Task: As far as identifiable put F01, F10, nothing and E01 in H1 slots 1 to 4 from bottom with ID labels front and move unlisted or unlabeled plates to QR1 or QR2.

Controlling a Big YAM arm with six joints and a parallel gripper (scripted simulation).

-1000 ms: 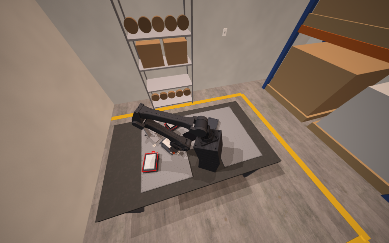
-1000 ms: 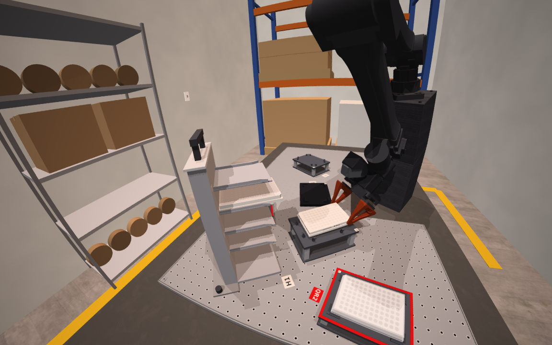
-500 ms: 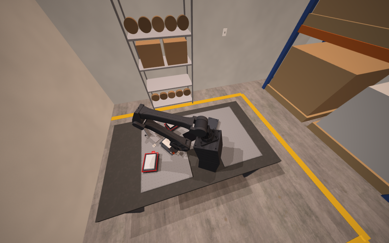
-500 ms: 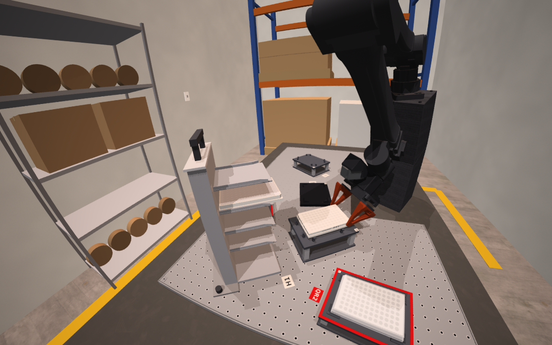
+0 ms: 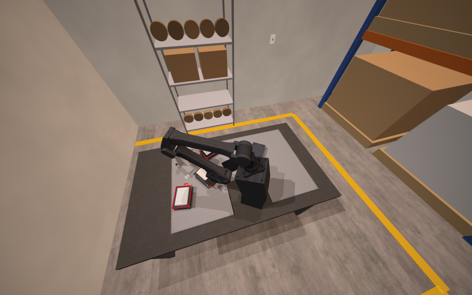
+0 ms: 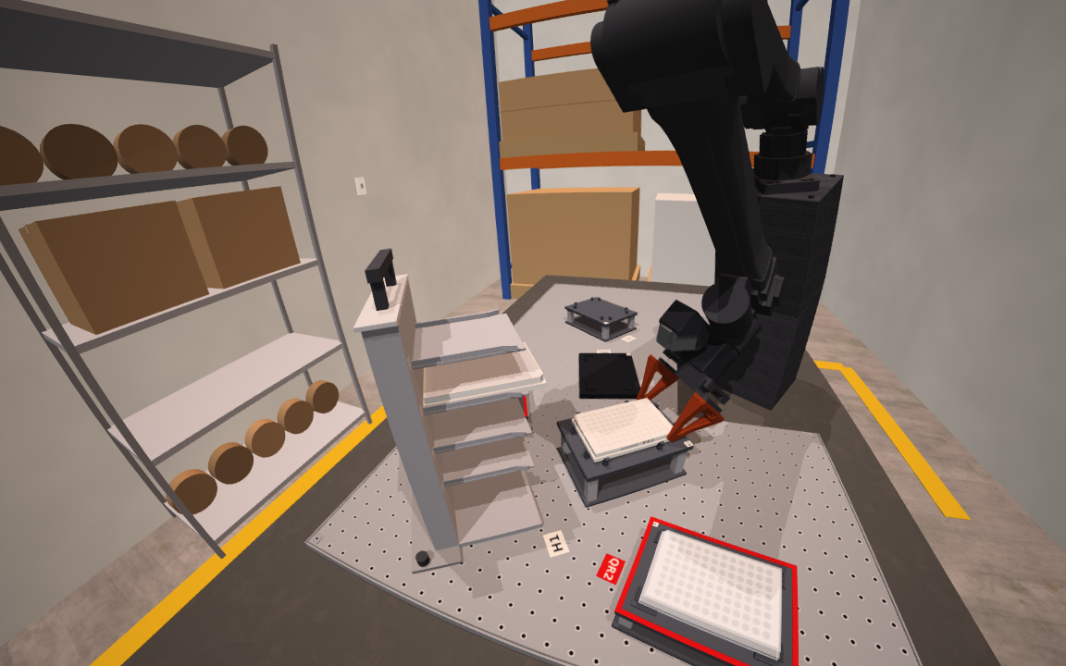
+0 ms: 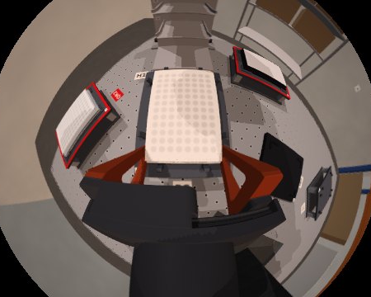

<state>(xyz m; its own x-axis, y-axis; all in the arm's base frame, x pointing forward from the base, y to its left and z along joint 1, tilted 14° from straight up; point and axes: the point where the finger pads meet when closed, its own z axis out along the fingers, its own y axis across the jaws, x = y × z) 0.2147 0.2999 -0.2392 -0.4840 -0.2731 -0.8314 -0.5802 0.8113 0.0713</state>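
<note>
Right now the dark regrip nest is 40 mm ahead of my hand, 30 mm to the left of it and 20 mm below it. Also, from my hand: H1 deck label (100 mm ahead, 190 mm to the left, 70 mm below); flat black nest (110 mm ahead, 210 mm to the right, 70 mm below); quarantine nest QR2 (80 mm behind, 220 mm to the left, 40 mm below).
</note>
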